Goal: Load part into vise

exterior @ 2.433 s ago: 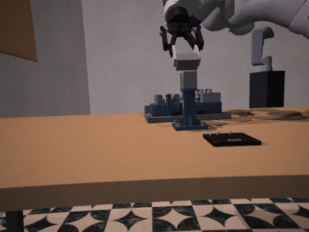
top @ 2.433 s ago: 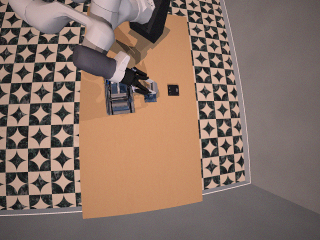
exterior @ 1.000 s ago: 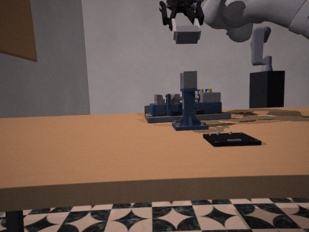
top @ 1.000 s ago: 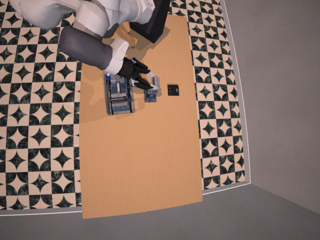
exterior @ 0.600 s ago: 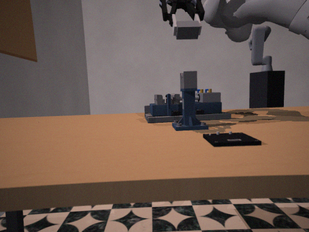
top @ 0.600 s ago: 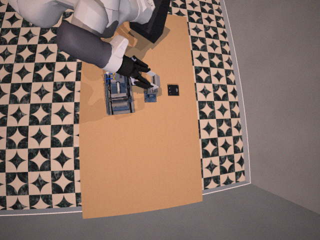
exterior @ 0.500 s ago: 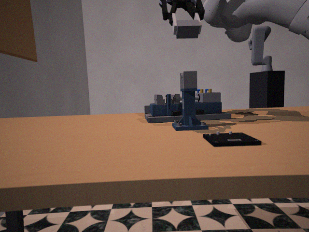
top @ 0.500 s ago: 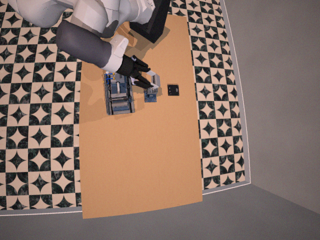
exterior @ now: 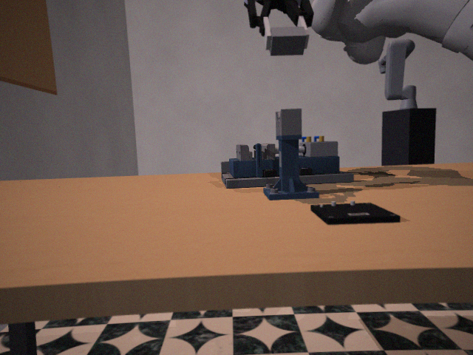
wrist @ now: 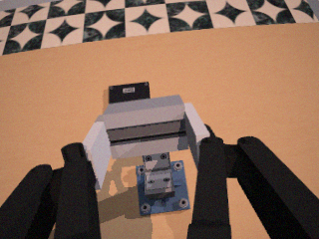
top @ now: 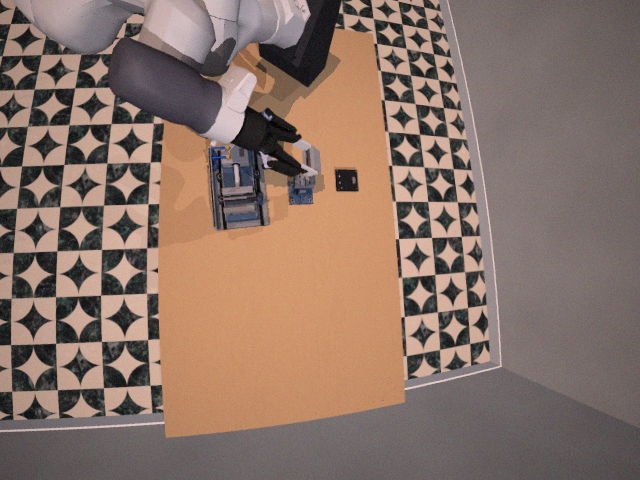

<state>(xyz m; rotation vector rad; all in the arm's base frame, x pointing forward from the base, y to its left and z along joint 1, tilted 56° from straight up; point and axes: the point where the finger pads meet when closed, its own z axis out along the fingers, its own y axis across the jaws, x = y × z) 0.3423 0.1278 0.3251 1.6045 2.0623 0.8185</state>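
Right now the part is 10 mm to the left of my hand and 10 mm below it. From my hand the other things lie so: fixed jaw (220 mm to the right, 220 mm below); work stop (210 mm below, 160 mm to the right, 10 mm behind); air cylinder rod (220 mm below, 180 mm to the right, 110 mm behind).
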